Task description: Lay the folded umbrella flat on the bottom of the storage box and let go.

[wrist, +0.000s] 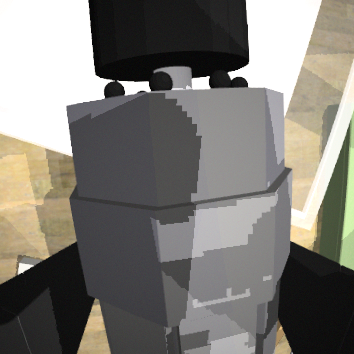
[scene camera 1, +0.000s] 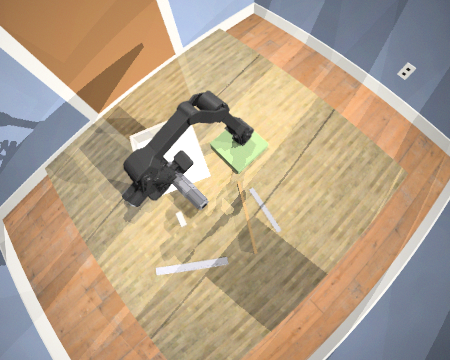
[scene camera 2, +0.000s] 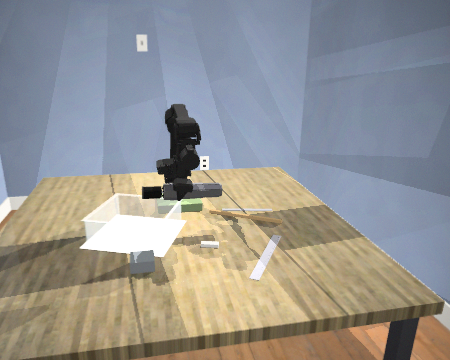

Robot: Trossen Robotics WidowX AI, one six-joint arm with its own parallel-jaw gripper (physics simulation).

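Note:
The wrist view shows the gripper, and scene camera 1 shows the gripper too. It carries a folded umbrella, clear of everything else, while a storage box rests on the table.

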